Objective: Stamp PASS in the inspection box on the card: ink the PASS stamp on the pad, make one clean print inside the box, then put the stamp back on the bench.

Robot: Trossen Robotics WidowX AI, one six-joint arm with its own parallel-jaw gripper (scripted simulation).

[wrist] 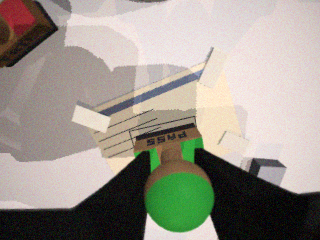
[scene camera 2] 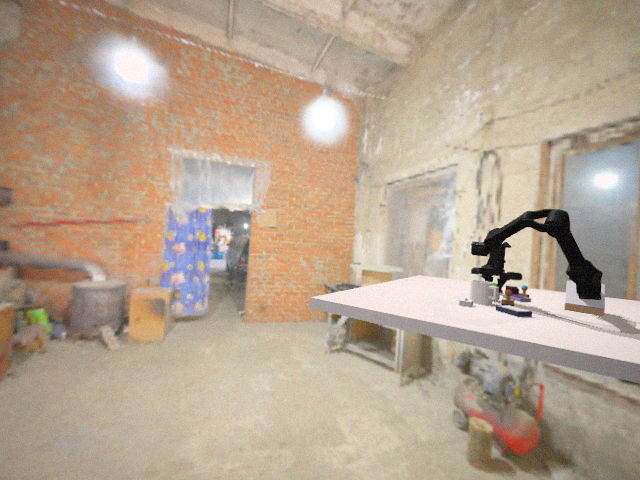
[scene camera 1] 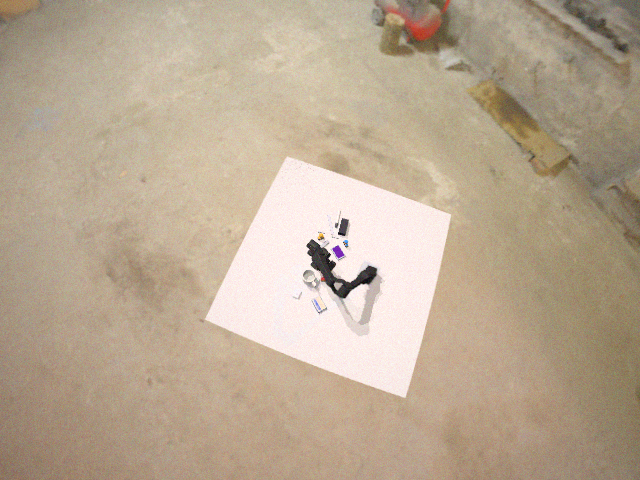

Path:
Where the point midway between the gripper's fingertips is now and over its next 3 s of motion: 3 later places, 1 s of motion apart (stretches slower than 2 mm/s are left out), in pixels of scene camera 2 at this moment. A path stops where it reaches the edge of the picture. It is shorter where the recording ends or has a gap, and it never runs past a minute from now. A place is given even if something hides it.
My gripper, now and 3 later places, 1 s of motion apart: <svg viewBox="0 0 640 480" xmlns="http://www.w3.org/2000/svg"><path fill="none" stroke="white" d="M493 293L494 294L494 288L499 278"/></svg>

